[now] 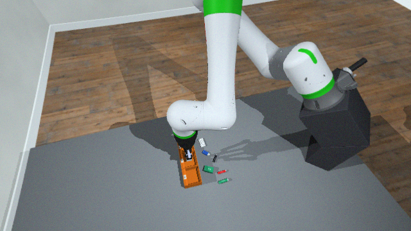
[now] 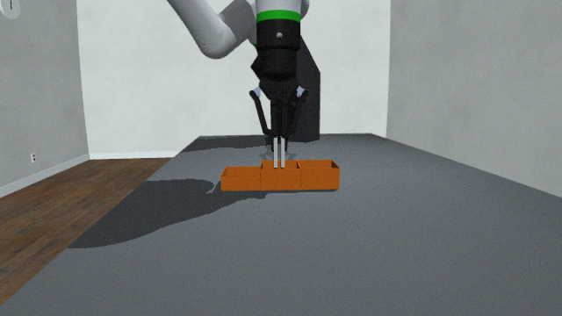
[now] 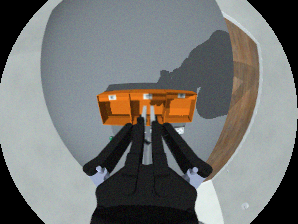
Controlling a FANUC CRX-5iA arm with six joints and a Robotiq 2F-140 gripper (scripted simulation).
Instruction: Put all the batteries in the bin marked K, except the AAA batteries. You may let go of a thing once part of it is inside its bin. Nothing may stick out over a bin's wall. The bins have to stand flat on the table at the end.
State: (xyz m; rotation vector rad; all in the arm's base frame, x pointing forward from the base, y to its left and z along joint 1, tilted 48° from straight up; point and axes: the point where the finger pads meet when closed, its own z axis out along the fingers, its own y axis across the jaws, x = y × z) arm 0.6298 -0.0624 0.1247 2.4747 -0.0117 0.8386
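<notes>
Now: the green block 8 cm to the left of my hand, 7 cm below it and 6 cm behind it. Also, from my hand: white item (11 cm behind, 7 cm to the right, 7 cm below); then dark battery (13 cm behind, 7 cm below, 4 cm to the left); then blue-and-white item (10 cm behind, 7 cm below).
</notes>
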